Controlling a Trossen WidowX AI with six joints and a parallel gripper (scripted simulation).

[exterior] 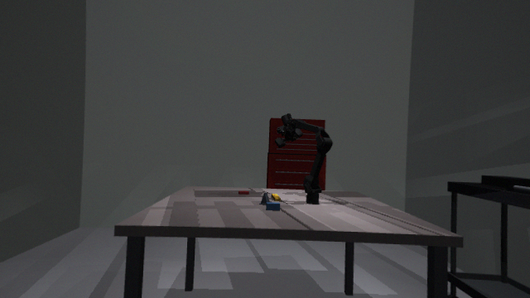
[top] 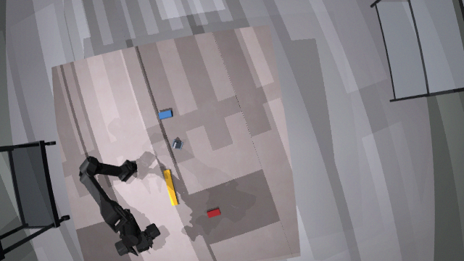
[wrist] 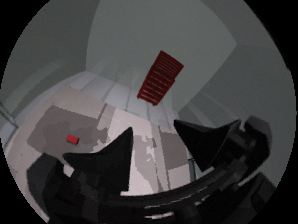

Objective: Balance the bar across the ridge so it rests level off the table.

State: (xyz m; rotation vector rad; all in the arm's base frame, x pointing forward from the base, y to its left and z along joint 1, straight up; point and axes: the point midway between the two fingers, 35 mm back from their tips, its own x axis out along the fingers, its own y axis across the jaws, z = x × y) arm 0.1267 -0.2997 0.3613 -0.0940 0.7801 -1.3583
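My gripper tip is 34 cm above the yellow bar, 20 cm to the right of it and 8 cm short of it. The rest, counted from my gripper tip: red block 34 cm below, 28 cm ahead, 3 cm to the left; blue block 58 cm to the left, 33 cm below, 12 cm ahead.
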